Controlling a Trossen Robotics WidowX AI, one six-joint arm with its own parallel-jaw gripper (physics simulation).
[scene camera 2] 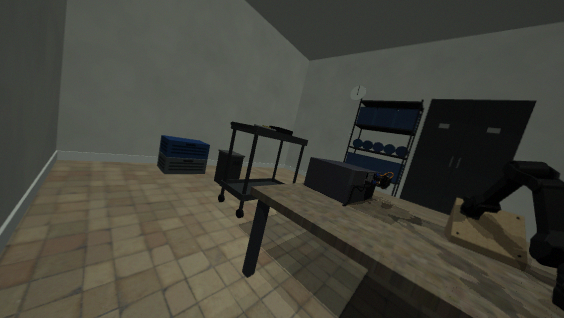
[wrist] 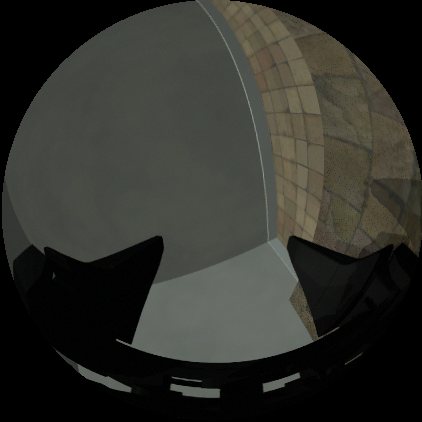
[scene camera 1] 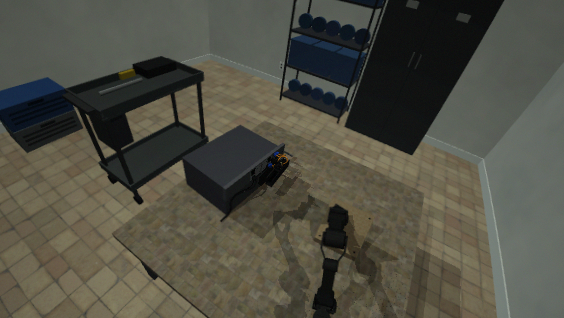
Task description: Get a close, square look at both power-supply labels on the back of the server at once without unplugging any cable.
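Where they show: gripper, fingertip midpoint: (wrist: 227,243); arm's base at its link origin: (scene camera 2: 470,211) (scene camera 1: 338,212).
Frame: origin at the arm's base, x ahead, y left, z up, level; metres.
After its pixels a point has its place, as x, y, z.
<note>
The server (scene camera 1: 227,156) @[0.632, 0.082, 0.053] (scene camera 2: 330,179) @[0.614, 0.252, -0.046] is a dark grey box on the stone-patterned table (scene camera 1: 200,260) @[0.411, 0.513, -0.152] (scene camera 2: 320,216) @[0.462, 0.576, -0.151]. Its back faces toward the arm's side of the table, with black cables and an orange and blue cable bundle (scene camera 1: 281,160) @[0.401, -0.102, 0.036] (scene camera 2: 384,179) @[0.398, -0.074, 0.022] at it. The two power-supply labels cannot be made out in the scene views, and the server does not show in the wrist view. My gripper (wrist: 227,243) @[-0.193, 0.640, -0.054] is open and empty, its black fingers wide apart, facing grey walls, tiled floor and a strip of table. It is well away from the server; its fingers cannot be made out in the scene views.
The arm stands on a wooden board (scene camera 1: 361,224) @[-0.121, -0.009, -0.003] (scene camera 2: 492,235) @[-0.077, 0.052, -0.067] on the table. A dark cart (scene camera 1: 152,96) (scene camera 2: 270,134) stands behind the server. Beyond are a shelf rack (scene camera 1: 310,104) (scene camera 2: 392,104), a black cabinet (scene camera 1: 395,90) (scene camera 2: 465,150) and stacked crates (scene camera 1: 35,97) (scene camera 2: 183,149).
</note>
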